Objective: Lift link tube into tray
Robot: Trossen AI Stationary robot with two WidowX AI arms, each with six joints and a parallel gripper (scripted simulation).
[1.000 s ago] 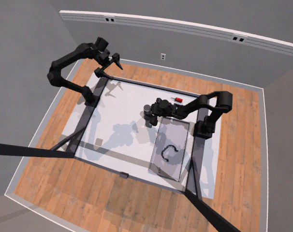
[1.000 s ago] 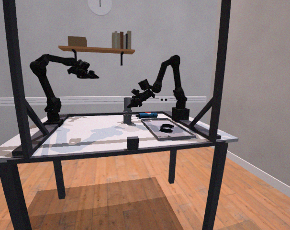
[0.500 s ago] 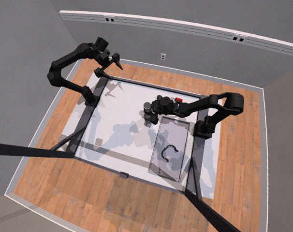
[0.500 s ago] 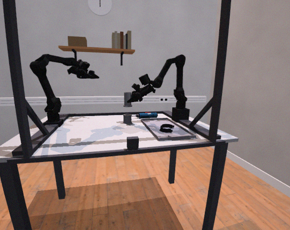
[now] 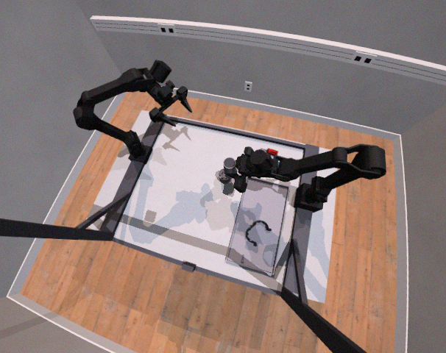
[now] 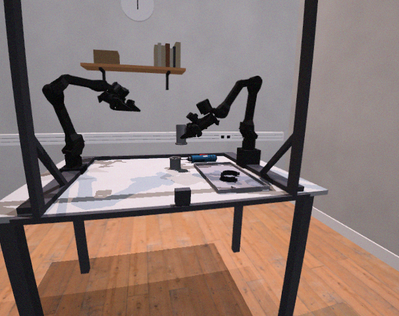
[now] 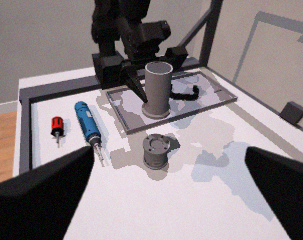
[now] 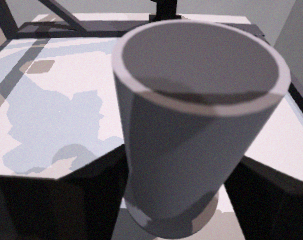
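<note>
Right now the tray is 16 cm behind my right hand, 17 cm to the right of it and 18 cm below it. The rest, counted from my right hand: grey joint module: 1 cm ahead, 5 cm to the left, 16 cm below; then grey link tube: 1 cm behind, 2 cm to the left; then small red tool: 22 cm ahead, 14 cm to the right, 17 cm below.
</note>
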